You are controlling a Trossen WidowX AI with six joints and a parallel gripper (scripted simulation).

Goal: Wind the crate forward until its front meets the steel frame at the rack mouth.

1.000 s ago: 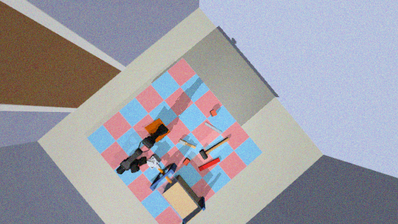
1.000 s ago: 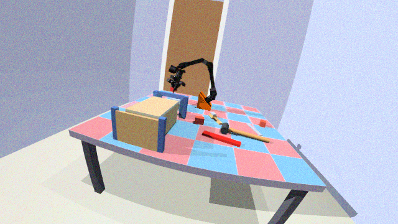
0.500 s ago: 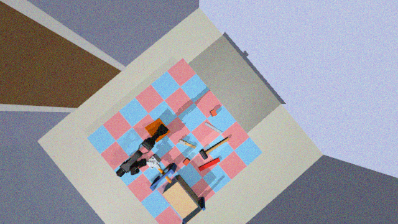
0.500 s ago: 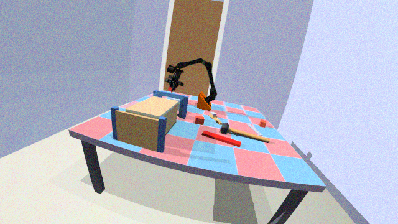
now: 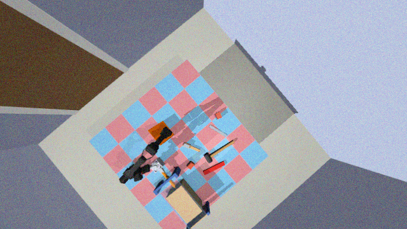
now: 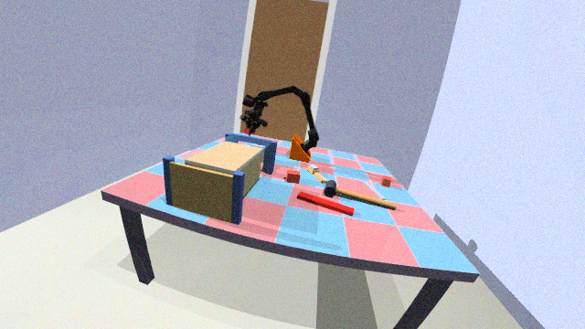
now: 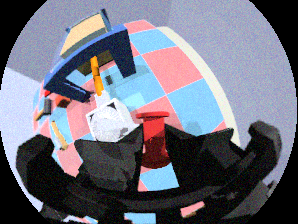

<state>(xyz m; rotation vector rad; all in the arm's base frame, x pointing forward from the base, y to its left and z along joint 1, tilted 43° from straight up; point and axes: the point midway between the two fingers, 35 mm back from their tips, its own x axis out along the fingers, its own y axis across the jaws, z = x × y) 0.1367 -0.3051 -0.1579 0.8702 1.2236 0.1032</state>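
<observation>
The blue steel frame is 200 mm ahead of my gripper tip, 100 mm to the left of it and 30 mm below it. Round my gripper tip: winch (20 mm ahead, 80 mm to the left, 100 mm below); then dark red knob (10 mm behind, 10 mm to the left); then cubby (440 mm ahead, 100 mm to the left, 50 mm below).
</observation>
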